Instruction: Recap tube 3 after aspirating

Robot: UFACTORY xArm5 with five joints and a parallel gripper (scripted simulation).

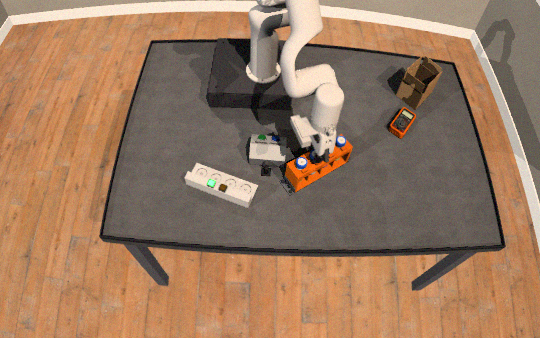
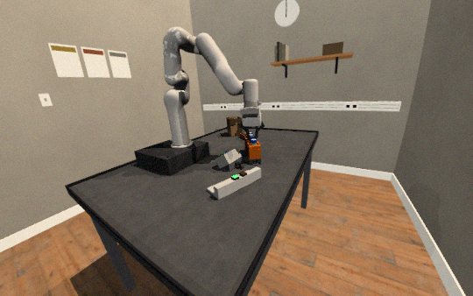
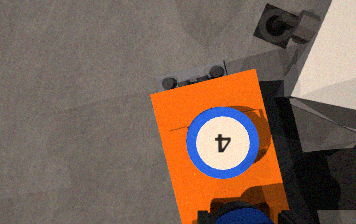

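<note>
Right now the cap 3 is 10 mm below my hand. From my hand the other things lie so: cap 2: 30 mm behind, 40 mm to the left, 20 mm below; cap 4: 30 mm ahead, 40 mm to the right, 20 mm below; cap 1: 60 mm behind, 80 mm to the left, 20 mm below.
</note>
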